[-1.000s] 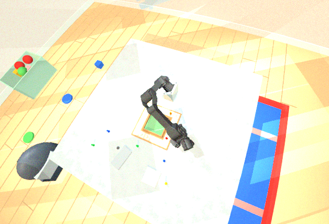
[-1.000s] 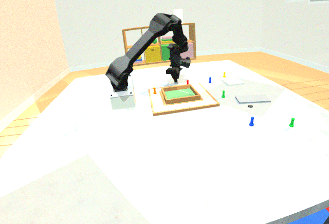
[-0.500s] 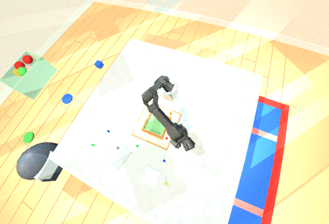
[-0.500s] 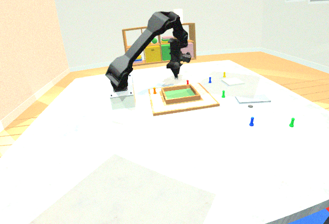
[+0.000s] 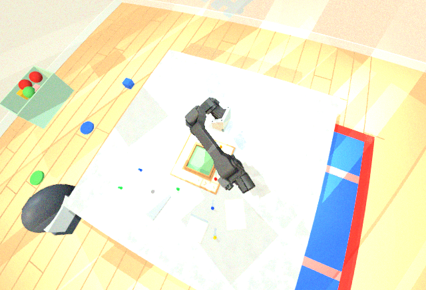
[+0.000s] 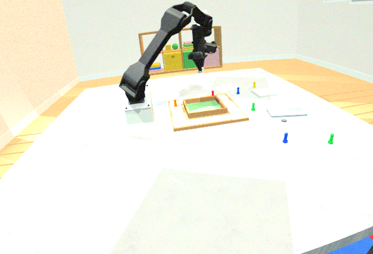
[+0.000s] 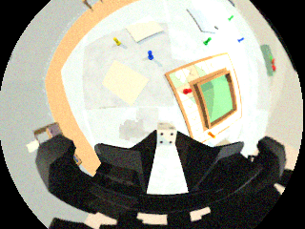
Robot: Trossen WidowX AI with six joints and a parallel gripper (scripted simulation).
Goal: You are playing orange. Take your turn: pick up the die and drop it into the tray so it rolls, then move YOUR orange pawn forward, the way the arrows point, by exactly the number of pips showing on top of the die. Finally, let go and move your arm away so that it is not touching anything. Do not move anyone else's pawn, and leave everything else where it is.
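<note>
My gripper tip is 150 mm past the orange pawn, 140 mm to the left of it and 100 mm above it. Round my gripper tip: white die right at my gripper tip; then green-floored tray 210 mm to the right, 120 mm below, 30 mm behind; then red pawn 100 mm below, 90 mm to the right, 30 mm ahead.
</note>
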